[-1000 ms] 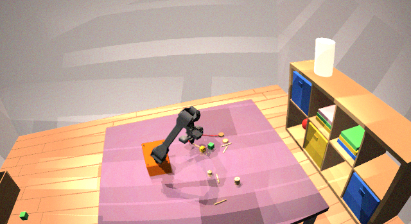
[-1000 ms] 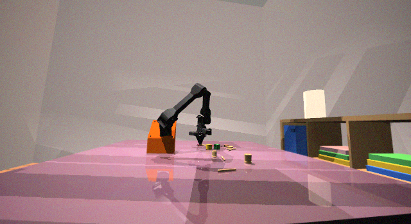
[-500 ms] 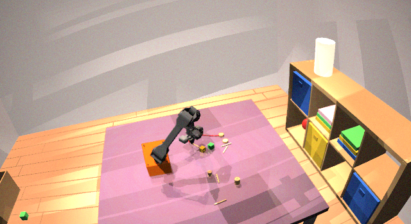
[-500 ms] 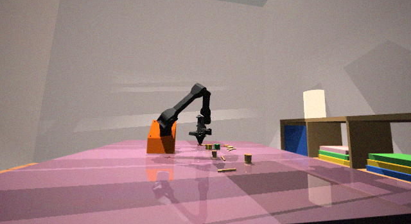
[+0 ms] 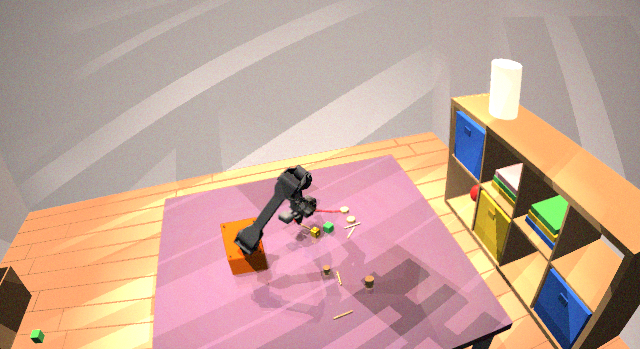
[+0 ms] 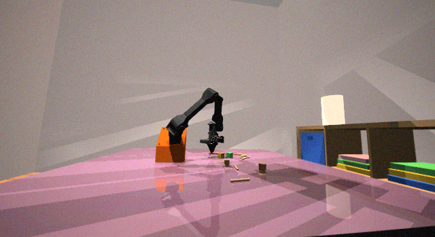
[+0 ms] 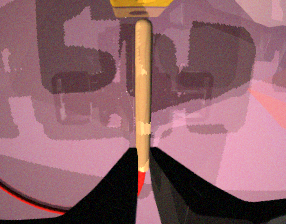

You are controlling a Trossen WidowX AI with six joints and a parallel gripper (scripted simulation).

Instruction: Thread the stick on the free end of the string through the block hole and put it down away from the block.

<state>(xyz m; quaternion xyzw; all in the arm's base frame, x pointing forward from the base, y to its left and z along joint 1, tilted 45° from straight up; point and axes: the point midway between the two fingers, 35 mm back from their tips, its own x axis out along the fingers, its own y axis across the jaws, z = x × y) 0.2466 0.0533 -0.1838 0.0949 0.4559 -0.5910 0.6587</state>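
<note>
Now: gripper tip 1 cm short of the thin wooden stick and 1 cm to the left of it. Also, from my gripper tip: green cube 11 cm ahead, 8 cm to the right; yellow wooden block 5 cm ahead, 8 cm to the right; round wooden button 22 cm ahead, 2 cm to the left, 1 cm below.
</note>
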